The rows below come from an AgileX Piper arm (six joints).
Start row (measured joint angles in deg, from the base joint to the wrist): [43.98, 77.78, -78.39, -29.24, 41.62, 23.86]
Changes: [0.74, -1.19, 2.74, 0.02, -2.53, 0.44]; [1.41, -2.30, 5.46, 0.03, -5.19, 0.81]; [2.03, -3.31, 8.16, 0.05, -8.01, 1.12]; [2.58, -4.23, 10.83, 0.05, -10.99, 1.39]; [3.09, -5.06, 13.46, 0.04, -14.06, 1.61]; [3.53, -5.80, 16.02, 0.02, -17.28, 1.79]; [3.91, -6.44, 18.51, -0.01, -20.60, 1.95]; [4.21, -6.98, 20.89, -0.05, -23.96, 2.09]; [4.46, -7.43, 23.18, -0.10, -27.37, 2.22]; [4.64, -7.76, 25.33, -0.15, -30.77, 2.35]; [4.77, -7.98, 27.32, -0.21, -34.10, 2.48]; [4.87, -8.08, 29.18, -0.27, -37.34, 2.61]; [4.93, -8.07, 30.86, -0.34, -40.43, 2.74]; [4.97, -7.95, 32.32, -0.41, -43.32, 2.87]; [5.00, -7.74, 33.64, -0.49, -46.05, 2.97]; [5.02, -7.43, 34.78, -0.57, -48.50, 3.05]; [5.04, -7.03, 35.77, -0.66, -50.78, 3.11]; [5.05, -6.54, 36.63, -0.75, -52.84, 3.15]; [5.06, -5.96, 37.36, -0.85, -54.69, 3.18]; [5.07, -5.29, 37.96, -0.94, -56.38, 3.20]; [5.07, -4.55, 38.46, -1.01, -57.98, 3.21]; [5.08, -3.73, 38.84, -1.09, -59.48, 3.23]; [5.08, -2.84, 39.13, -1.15, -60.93, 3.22]
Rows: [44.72, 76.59, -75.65, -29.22, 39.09, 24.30]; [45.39, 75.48, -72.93, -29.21, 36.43, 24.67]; [46.01, 74.47, -70.23, -29.19, 33.61, 24.98]; [46.56, 73.55, -67.56, -29.19, 30.63, 25.25]; [47.07, 72.72, -64.93, -29.20, 27.56, 25.47]; [47.51, 71.98, -62.37, -29.22, 24.34, 25.65]; [47.89, 71.34, -59.88, -29.25, 21.02, 25.81]; [48.19, 70.80, -57.50, -29.29, 17.66, 25.95]; [48.44, 70.35, -55.21, -29.34, 14.25, 26.08]; [48.62, 70.02, -53.06, -29.39, 10.85, 26.21]; [48.75, 69.80, -51.07, -29.45, 7.52, 26.34]; [48.85, 69.70, -49.21, -29.51, 4.28, 26.47]; [48.91, 69.71, -47.53, -29.58, 1.19, 26.60]; [48.95, 69.83, -46.07, -29.65, -1.70, 26.73]; [48.98, 70.04, -44.75, -29.73, -4.43, 26.83]; [49.00, 70.35, -43.61, -29.81, -6.88, 26.91]; [49.02, 70.75, -42.62, -29.90, -9.16, 26.97]; [49.03, 71.24, -41.76, -29.99, -11.22, 27.01]; [49.04, 71.82, -41.03, -30.09, -13.07, 27.04]; [49.05, 72.49, -40.43, -30.18, -14.76, 27.06]; [49.05, 73.23, -39.93, -30.25, -16.36, 27.07]; [49.06, 74.05, -39.55, -30.33, -17.86, 27.09]; [49.06, 74.94, -39.26, -30.39, -19.31, 27.08]
